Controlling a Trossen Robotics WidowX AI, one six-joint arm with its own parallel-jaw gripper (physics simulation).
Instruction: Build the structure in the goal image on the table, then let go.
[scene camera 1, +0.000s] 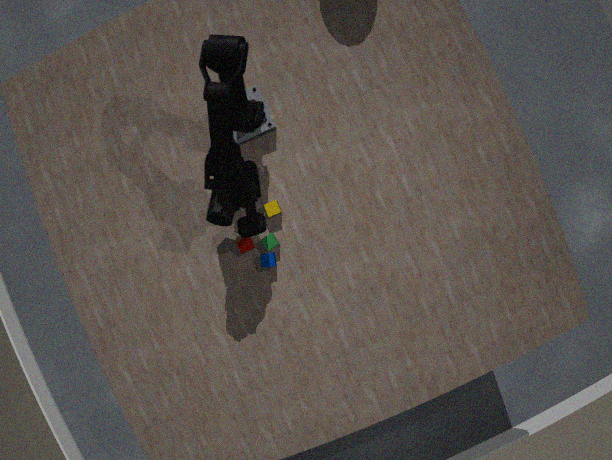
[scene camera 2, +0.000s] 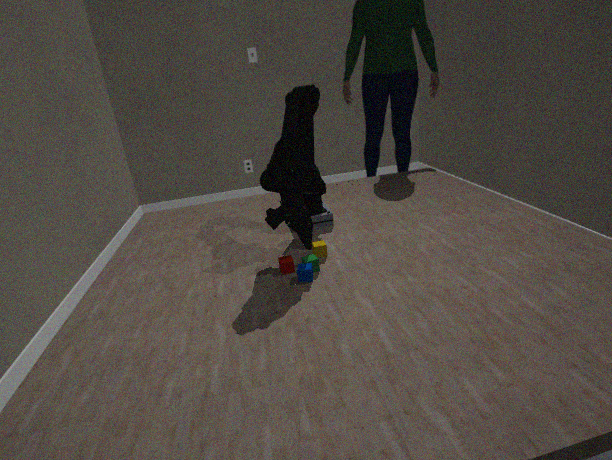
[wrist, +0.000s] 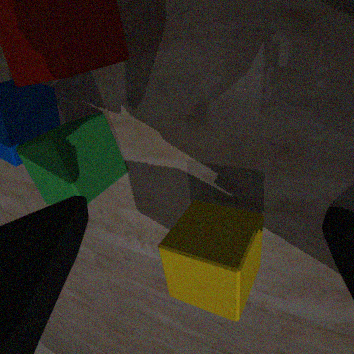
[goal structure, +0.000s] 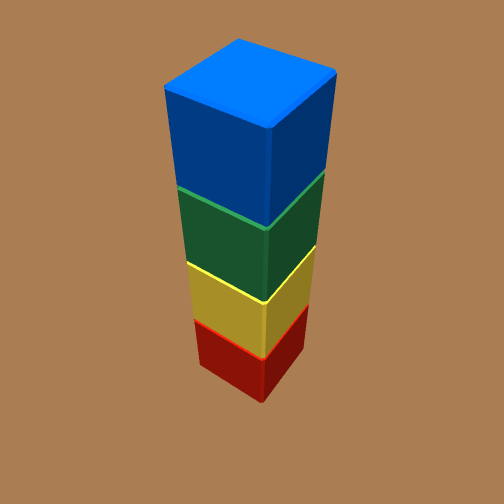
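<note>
A yellow cube (scene camera 1: 272, 208) (scene camera 2: 320, 249) (wrist: 202, 270) sits on the table, apart from the other blocks. A green block (scene camera 1: 270, 243) (scene camera 2: 313, 262) (wrist: 100, 155) lies close beside a blue cube (scene camera 1: 268, 260) (scene camera 2: 305, 273) (wrist: 30, 112); I cannot tell whether they touch. A red cube (scene camera 1: 245, 245) (scene camera 2: 286, 265) (wrist: 75, 40) sits to one side of these two, with a gap to the green block. My gripper (wrist: 208, 213) is open and empty, low near the yellow cube, which shows between its two fingers in the wrist view. The arm hides the fingertips in the first scene view.
The arm's grey base plate (scene camera 1: 255, 132) (scene camera 2: 322, 218) lies behind the blocks. A person in a green top (scene camera 2: 390, 40) stands at the back near the wall. The arm casts a dark shadow around and in front of the blocks.
</note>
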